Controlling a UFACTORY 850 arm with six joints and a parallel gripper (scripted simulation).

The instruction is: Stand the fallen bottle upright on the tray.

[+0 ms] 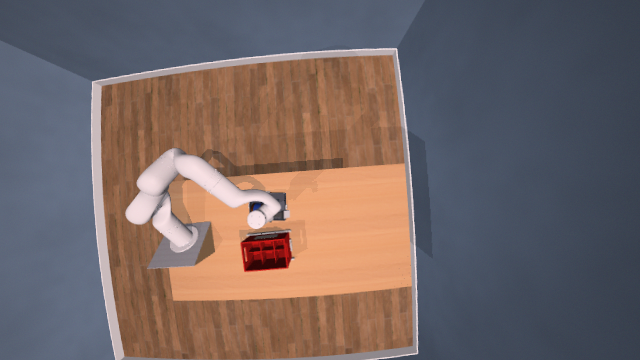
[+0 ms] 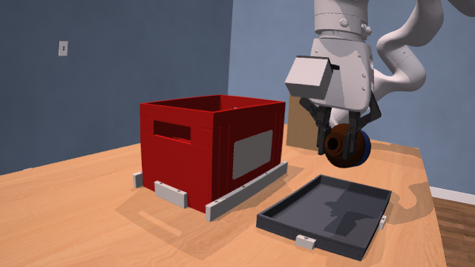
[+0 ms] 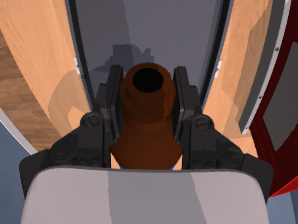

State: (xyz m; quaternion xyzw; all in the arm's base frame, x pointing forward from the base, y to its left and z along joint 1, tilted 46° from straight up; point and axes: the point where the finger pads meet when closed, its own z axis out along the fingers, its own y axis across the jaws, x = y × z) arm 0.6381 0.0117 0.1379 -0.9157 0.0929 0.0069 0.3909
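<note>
The brown bottle lies 5 cm behind my hand, 1 cm to the left of it and 1 cm below it. Round my hand: dark grey tray 14 cm below, 7 cm behind, 1 cm to the left; red crate 27 cm to the right, 10 cm behind, 7 cm below.
</note>
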